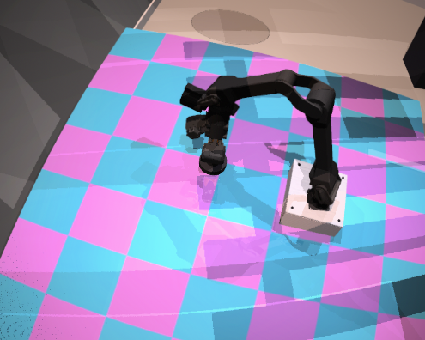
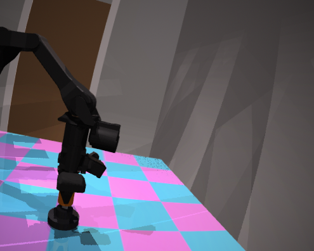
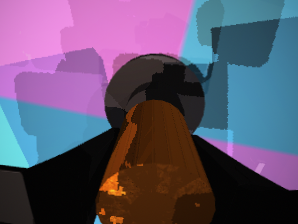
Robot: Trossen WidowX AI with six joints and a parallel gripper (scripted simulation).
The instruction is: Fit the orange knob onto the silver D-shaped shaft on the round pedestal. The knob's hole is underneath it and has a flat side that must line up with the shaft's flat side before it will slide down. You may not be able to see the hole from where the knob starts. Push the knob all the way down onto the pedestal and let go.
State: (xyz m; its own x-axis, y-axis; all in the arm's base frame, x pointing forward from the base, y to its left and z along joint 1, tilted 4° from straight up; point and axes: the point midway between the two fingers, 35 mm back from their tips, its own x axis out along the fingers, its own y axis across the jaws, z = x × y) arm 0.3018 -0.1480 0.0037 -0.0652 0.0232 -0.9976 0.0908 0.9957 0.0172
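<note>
The round pedestal lies 4 cm below my gripper tip. From my gripper tip the other things lie so: orange knob: 3 cm above.
</note>
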